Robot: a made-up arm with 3 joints. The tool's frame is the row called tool.
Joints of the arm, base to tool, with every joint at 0 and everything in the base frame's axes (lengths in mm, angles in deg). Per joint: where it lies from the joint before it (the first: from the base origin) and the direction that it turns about. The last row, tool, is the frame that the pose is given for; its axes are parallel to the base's.
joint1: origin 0 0 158 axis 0 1 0
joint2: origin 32 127 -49 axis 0 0 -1
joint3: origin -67 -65 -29 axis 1 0 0
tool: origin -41 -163 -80
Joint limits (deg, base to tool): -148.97..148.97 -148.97..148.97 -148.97..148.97
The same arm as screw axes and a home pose.
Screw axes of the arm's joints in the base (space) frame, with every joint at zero. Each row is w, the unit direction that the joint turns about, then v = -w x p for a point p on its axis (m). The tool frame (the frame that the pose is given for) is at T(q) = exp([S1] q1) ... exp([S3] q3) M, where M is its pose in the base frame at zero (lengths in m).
S1: w 0 1 0 v -0.1580 0.0000 0.0000
S2: w 0 0 -1 v -0.1270 0.0320 0.0000
S3: w 1 0 0 v 0.0000 0.0800 -0.0620
M: xyz -0.0760 -0.1010 0.0000 (m) rpy 0.0000 0.0000 0.0000 (rad, as in URDF)
Joint limits (rad, base to tool): -2.6000..2.6000 -2.6000..2.6000 -2.6000..2.6000

